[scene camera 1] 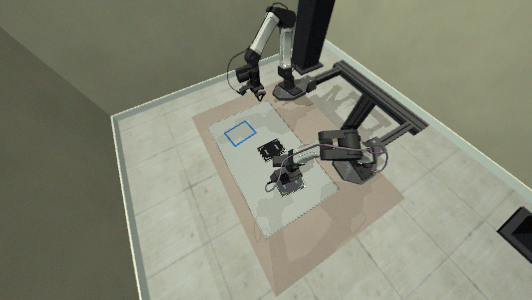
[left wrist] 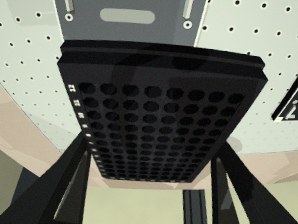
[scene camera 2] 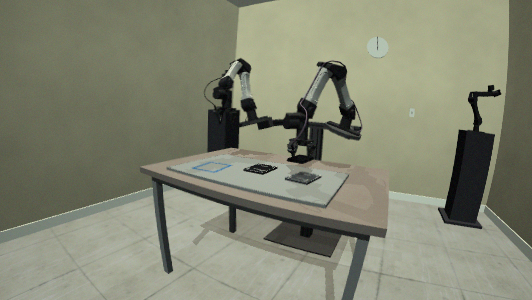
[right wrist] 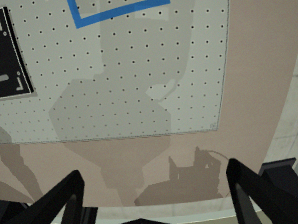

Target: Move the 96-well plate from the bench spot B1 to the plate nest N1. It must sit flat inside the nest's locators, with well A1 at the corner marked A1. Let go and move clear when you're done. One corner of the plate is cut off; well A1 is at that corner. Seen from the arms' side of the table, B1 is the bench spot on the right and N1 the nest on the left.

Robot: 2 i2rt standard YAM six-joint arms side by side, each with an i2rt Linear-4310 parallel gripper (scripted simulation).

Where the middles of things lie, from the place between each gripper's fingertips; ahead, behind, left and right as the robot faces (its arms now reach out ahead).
Labels:
Now: left hand right at the black 96-well plate [left wrist: 155,112].
Right now the black 96-well plate is 70 mm ahead of my right hand, 520 mm to the left of it and 140 mm below it.

